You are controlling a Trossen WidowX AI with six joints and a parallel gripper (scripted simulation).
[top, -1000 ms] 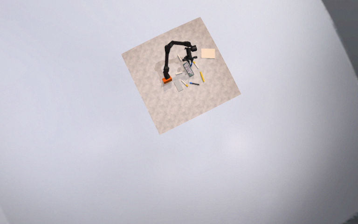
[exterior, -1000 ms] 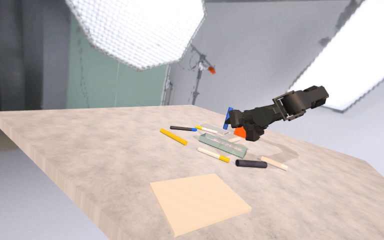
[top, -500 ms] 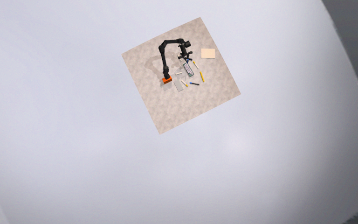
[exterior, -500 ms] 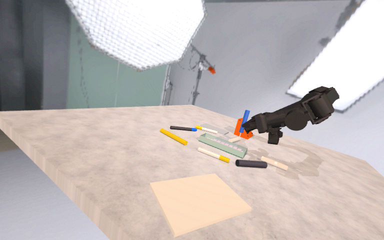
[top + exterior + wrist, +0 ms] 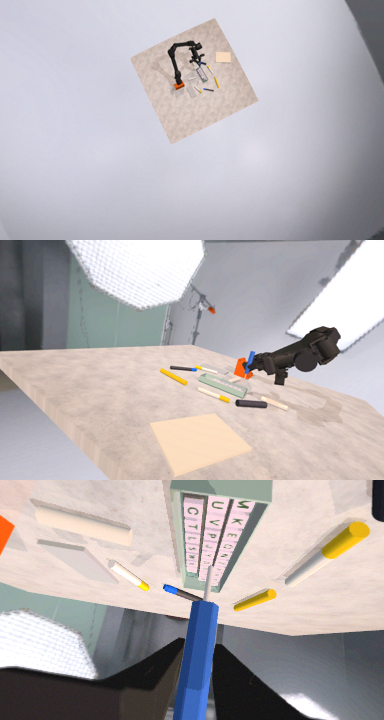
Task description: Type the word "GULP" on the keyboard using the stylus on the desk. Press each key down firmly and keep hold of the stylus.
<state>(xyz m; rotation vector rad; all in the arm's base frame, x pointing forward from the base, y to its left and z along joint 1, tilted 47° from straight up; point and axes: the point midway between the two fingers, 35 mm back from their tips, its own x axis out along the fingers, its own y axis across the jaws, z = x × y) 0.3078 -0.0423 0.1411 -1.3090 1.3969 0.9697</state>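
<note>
My gripper tip is now 11 cm above the black cylinder, 8 cm short of it and 6 cm to the right of it. Round my gripper tip: blue stylus 1 cm below; then yellow stick 27 cm to the right, 11 cm below, 11 cm ahead; then grey flat block 24 cm behind, 20 cm to the right, 12 cm below.
</note>
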